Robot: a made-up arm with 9 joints. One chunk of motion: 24 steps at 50 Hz.
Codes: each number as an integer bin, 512 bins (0 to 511) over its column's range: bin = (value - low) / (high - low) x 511, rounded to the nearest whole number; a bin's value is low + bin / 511 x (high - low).
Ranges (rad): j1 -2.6..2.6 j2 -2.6..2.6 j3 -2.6..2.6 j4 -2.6..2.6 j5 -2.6..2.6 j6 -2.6..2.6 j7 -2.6..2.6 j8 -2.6..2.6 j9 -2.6..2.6
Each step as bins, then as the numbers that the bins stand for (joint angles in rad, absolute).
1 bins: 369 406 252 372 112 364 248 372 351
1 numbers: 1.1550 1.5315 -0.0356 1.1855 -1.4603 1.1041 -0.0763 1.1855 0.9718
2 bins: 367 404 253 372 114 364 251 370 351
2 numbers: 1.1346 1.5112 -0.0254 1.1855 -1.4399 1.1041 -0.0458 1.1652 0.9718
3 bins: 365 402 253 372 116 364 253 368 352
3 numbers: 1.1143 1.4908 -0.0254 1.1855 -1.4196 1.1041 -0.0254 1.1448 0.9820
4 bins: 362 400 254 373 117 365 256 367 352
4 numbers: 1.0838 1.4705 -0.0153 1.1957 -1.4094 1.1143 0.0051 1.1346 0.9820
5 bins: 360 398 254 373 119 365 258 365 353
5 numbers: 1.0634 1.4501 -0.0153 1.1957 -1.3890 1.1143 0.0254 1.1143 0.9922
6 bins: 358 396 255 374 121 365 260 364 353
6 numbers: 1.0431 1.4297 -0.0051 1.2059 -1.3687 1.1143 0.0458 1.1041 0.9922
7 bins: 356 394 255 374 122 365 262 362 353
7 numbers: 1.0227 1.4094 -0.0051 1.2059 -1.3585 1.1143 0.0661 1.0838 0.9922
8 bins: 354 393 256 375 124 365 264 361 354
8 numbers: 1.0023 1.3992 0.0051 1.2160 -1.3382 1.1143 0.0865 1.0736 1.0023
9 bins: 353 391 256 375 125 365 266 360 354
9 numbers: 0.9922 1.3789 0.0051 1.2160 -1.3280 1.1143 0.1068 1.0634 1.0023
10 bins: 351 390 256 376 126 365 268 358 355
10 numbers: 0.9718 1.3687 0.0051 1.2262 -1.3178 1.1143 0.1272 1.0431 1.0125
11 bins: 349 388 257 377 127 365 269 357 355
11 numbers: 0.9515 1.3483 0.0153 1.2364 -1.3076 1.1143 0.1374 1.0329 1.0125
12 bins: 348 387 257 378 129 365 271 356 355
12 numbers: 0.9413 1.3382 0.0153 1.2466 -1.2873 1.1143 0.1577 1.0227 1.0125
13 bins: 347 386 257 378 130 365 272 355 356
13 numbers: 0.9311 1.3280 0.0153 1.2466 -1.2771 1.1143 0.1679 1.0125 1.0227
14 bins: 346 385 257 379 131 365 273 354 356
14 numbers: 0.9209 1.3178 0.0153 1.2568 -1.2669 1.1143 0.1781 1.0023 1.0227
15 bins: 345 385 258 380 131 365 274 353 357
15 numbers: 0.9108 1.3178 0.0254 1.2669 -1.2669 1.1143 0.1883 0.9922 1.0329
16 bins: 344 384 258 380 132 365 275 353 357
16 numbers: 0.9006 1.3076 0.0254 1.2669 -1.2568 1.1143 0.1984 0.9922 1.0329
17 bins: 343 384 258 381 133 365 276 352 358
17 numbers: 0.8904 1.3076 0.0254 1.2771 -1.2466 1.1143 0.2086 0.9820 1.0431
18 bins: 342 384 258 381 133 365 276 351 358
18 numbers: 0.8802 1.3076 0.0254 1.2771 -1.2466 1.1143 0.2086 0.9718 1.0431
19 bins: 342 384 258 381 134 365 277 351 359
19 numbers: 0.8802 1.3076 0.0254 1.2771 -1.2364 1.1143 0.2188 0.9718 1.0532
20 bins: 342 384 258 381 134 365 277 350 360
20 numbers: 0.8802 1.3076 0.0254 1.2771 -1.2364 1.1143 0.2188 0.9616 1.0634
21 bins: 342 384 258 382 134 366 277 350 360
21 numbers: 0.8802 1.3076 0.0254 1.2873 -1.2364 1.1245 0.2188 0.9616 1.0634
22 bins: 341 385 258 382 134 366 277 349 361
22 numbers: 0.8701 1.3178 0.0254 1.2873 -1.2364 1.1245 0.2188 0.9515 1.0736
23 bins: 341 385 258 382 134 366 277 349 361
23 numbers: 0.8701 1.3178 0.0254 1.2873 -1.2364 1.1245 0.2188 0.9515 1.0736
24 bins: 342 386 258 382 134 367 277 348 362
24 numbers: 0.8802 1.3280 0.0254 1.2873 -1.2364 1.1346 0.2188 0.9413 1.0838
